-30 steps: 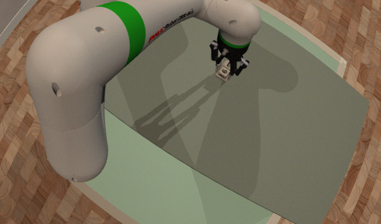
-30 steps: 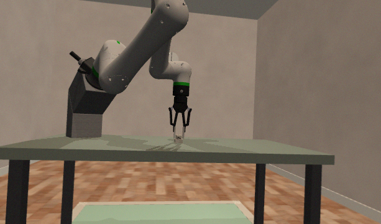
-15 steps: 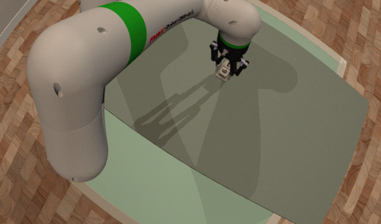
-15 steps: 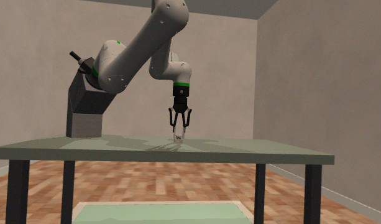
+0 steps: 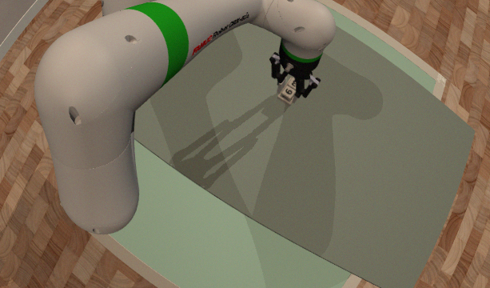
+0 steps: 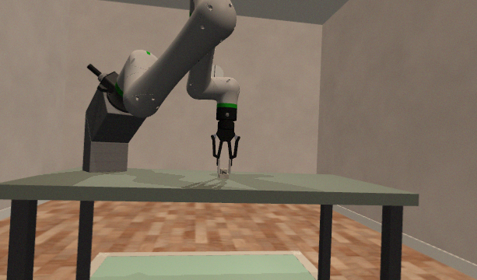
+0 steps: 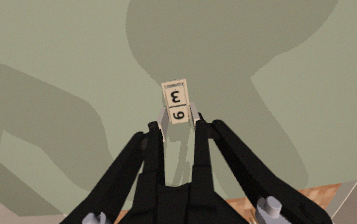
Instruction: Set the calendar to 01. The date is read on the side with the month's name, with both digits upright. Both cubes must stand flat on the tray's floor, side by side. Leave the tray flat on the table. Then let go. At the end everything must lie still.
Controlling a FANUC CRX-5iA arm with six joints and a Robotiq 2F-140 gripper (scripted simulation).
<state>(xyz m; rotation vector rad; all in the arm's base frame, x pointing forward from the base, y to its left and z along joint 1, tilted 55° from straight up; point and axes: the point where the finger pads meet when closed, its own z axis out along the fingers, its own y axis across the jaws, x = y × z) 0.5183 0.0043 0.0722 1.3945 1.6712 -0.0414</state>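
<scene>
Right now the calendar tray is 20 mm to the left of my hand and 40 mm below it.
</scene>
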